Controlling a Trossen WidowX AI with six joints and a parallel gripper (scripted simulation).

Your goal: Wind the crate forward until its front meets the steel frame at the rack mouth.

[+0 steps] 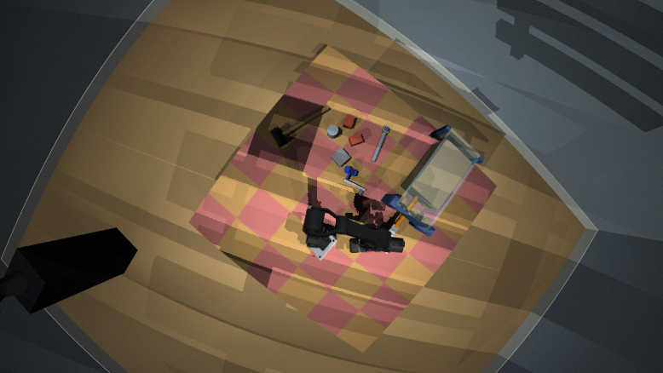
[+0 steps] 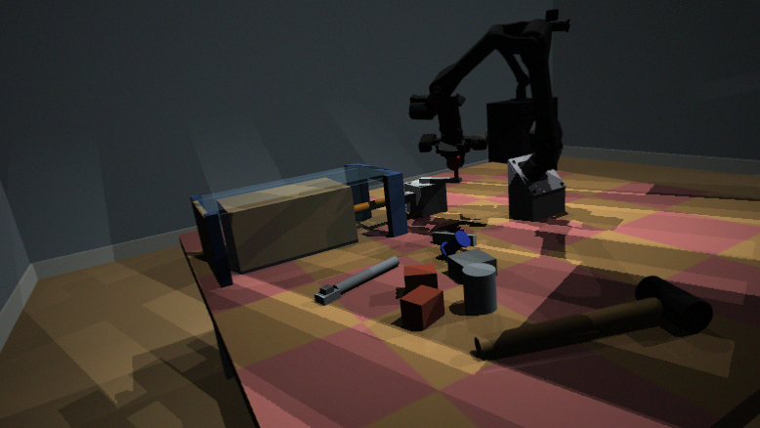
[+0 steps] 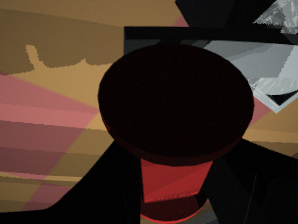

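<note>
Right now my gripper tip is 30 mm short of the grey crank arm, 30 mm above it and 20 mm to the left of it. Round my gripper tip: grey winch (100 mm below, 80 mm to the right, 60 mm ahead); then blue-knobbed winch handle (240 mm to the left, 200 mm ahead, 110 mm below); then red knob (10 mm to the left, 10 mm ahead).
</note>
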